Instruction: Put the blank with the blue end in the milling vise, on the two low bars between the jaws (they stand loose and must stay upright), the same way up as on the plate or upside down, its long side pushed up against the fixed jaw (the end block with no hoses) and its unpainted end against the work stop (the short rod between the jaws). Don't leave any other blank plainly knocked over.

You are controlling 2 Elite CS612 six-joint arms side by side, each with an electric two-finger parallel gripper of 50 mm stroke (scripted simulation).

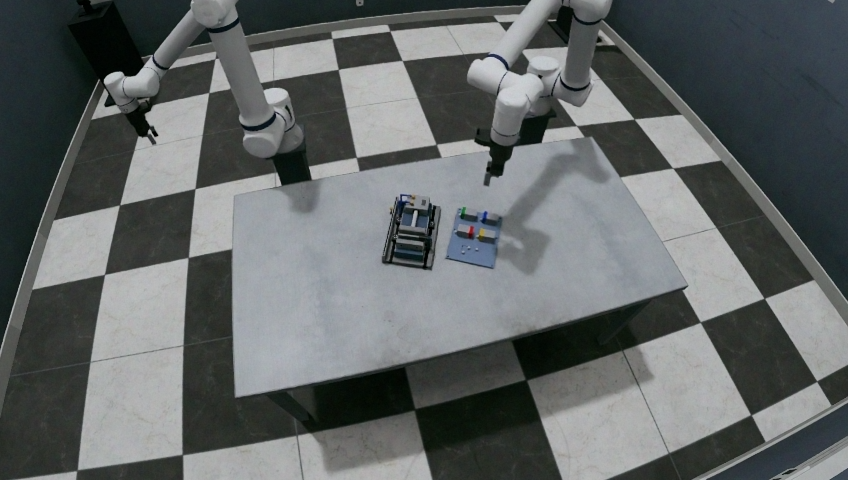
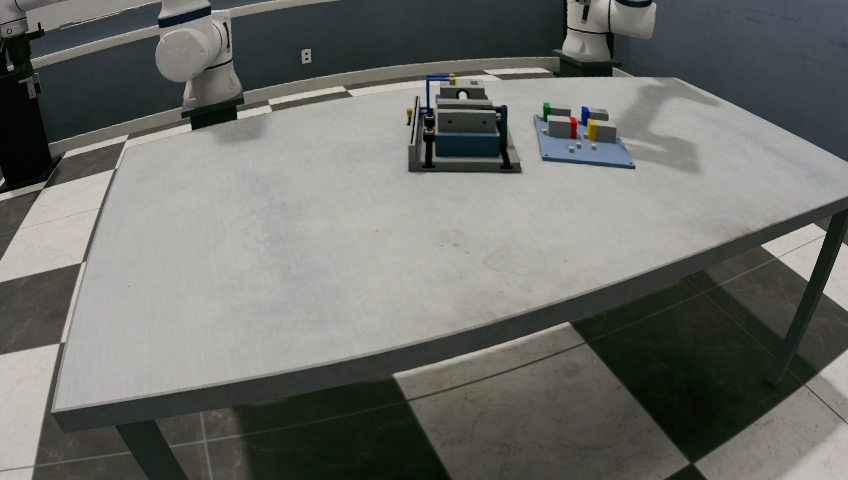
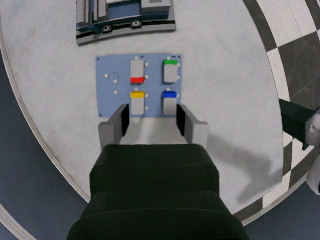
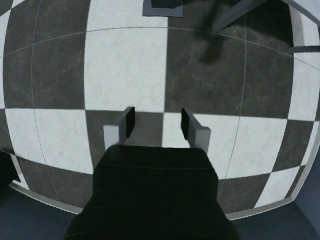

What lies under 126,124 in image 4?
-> The right gripper.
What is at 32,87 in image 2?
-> The right gripper.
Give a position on a blue plate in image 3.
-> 108,102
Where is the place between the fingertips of the left gripper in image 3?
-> At 152,113
